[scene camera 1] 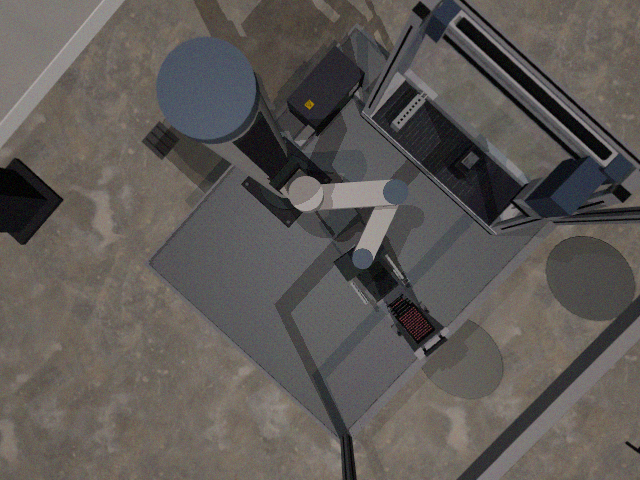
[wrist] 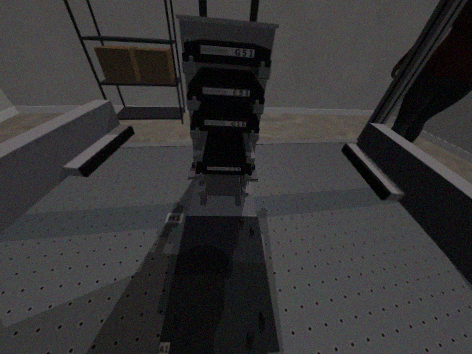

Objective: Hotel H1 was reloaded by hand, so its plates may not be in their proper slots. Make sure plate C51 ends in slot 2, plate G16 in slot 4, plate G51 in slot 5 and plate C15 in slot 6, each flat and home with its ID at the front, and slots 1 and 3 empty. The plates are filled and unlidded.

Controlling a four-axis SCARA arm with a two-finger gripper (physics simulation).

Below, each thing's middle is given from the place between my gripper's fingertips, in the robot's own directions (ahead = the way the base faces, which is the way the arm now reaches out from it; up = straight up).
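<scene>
Plate G16 [wrist: 211, 116] is 160 mm ahead of my hand, 10 mm to the right of it and 40 mm below it. Counting from my hand again, there's plate C51 [wrist: 209, 84], which is 160 mm ahead, 10 mm to the right and 10 mm below, and plate G51 [scene camera 1: 414, 322], which is 160 mm ahead, 10 mm to the right and 30 mm above. The dark regrip stand [scene camera 1: 376, 279], that's 20 mm behind my hand, 10 mm to the left of it and 190 mm below it.
</scene>
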